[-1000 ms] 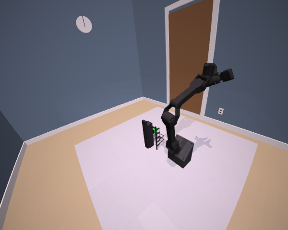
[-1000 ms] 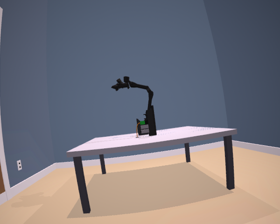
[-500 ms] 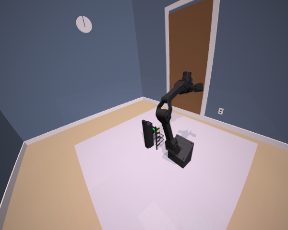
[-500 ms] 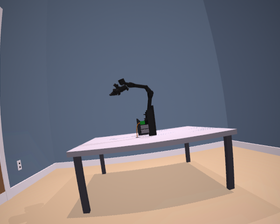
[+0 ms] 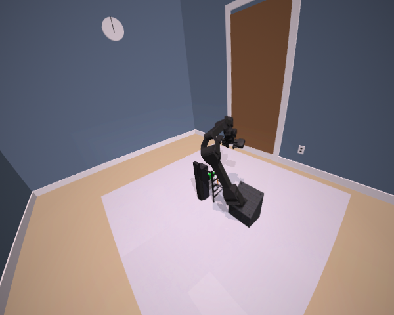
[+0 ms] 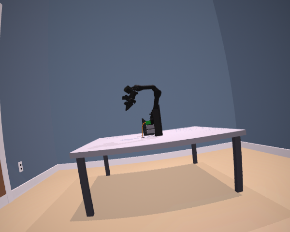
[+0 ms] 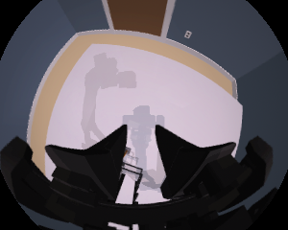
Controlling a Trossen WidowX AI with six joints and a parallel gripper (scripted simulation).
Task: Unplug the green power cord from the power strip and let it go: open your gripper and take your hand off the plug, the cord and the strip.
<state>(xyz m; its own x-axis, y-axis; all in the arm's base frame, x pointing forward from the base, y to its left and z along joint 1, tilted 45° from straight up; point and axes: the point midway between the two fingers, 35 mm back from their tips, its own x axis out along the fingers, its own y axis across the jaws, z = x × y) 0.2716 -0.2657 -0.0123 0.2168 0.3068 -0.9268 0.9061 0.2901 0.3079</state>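
My gripper tip is 210 mm to the right of the green plug and 130 mm above it. From my gripper tip the other things lie so: black power strip: 280 mm to the left, 150 mm below.
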